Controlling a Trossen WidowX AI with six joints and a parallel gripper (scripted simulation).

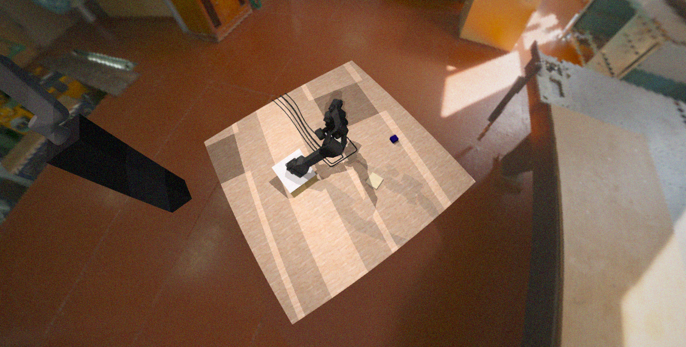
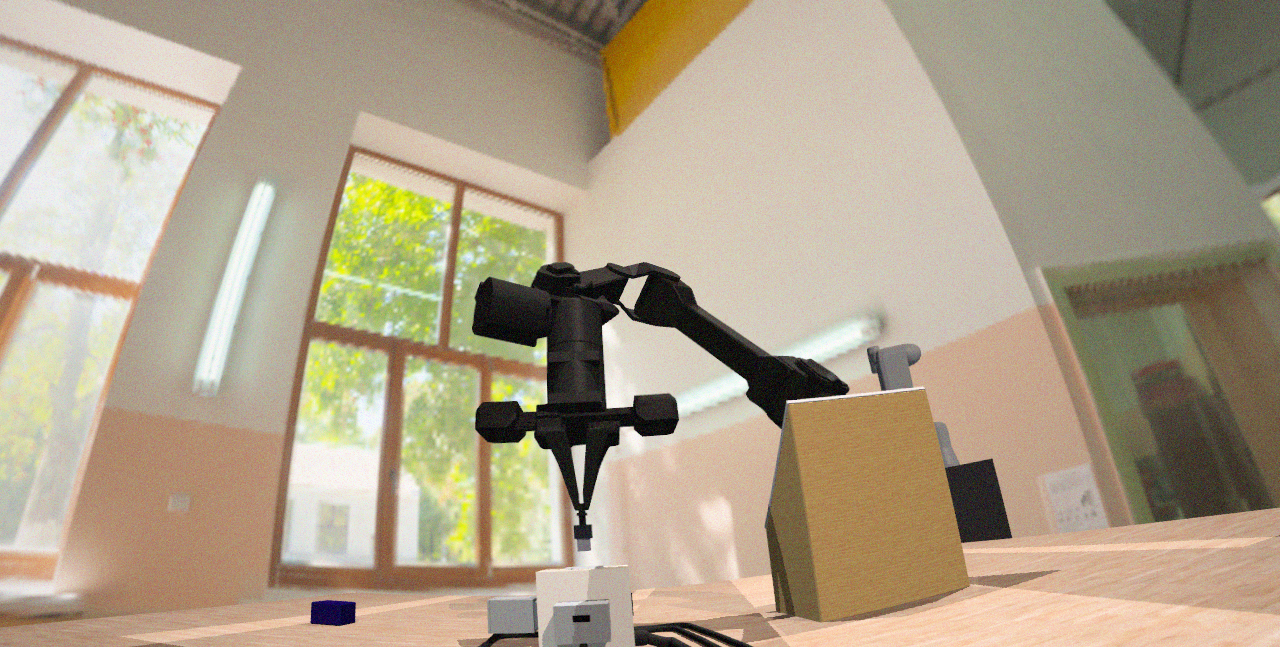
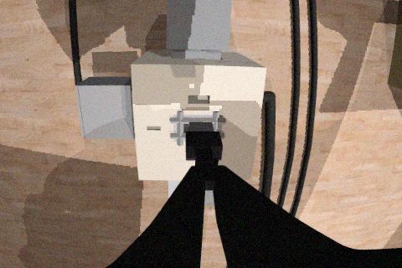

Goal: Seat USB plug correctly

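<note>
Now: gripper tip 20 mm above the black USB plug. From my gripper tip the other things lie so: flat square pad 40 mm ahead, 330 mm to the right, 120 mm below; blue block 320 mm ahead, 210 mm to the right, 120 mm below.
</note>
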